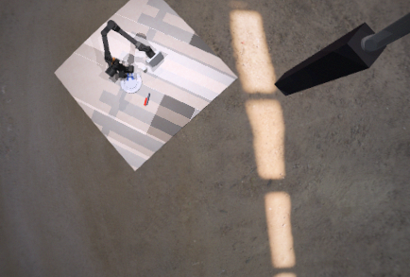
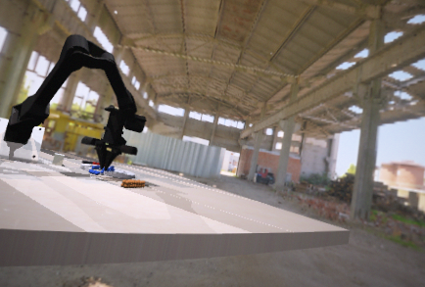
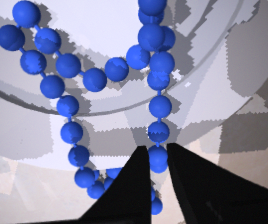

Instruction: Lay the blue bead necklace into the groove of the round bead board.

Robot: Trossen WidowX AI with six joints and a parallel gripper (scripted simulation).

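The round white bead board is 8 cm to the left of my gripper tip, 5 cm ahead of it and 1 cm below it. From my gripper tip the other things lie so: small white block 13 cm behind, 9 cm to the left; then red pen-like object 31 cm to the left, 6 cm ahead, 1 cm below.
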